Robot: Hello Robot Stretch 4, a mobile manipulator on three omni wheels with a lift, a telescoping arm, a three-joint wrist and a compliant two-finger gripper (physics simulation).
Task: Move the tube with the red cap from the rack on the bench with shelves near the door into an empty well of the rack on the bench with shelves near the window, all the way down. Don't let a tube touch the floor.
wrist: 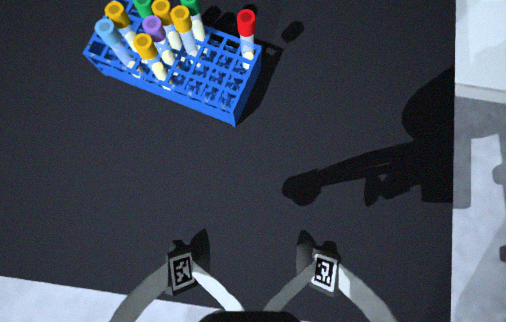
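The tube with the red cap stands in a blue rack at the top of the wrist view, in a well near the rack's right corner. My gripper is open and empty, at the bottom of the view. It hangs over the near part of the dark bench top, with the rack ahead of it. The fingertips are well apart from the rack and from every tube. The other rack, on the bench near the window, cannot be made out.
The same rack holds several other tubes, with a light blue cap, a purple cap, orange caps and green caps. The bench's right edge runs down the right side. Pale floor shows beyond the near edge. Shadows lie across the bench.
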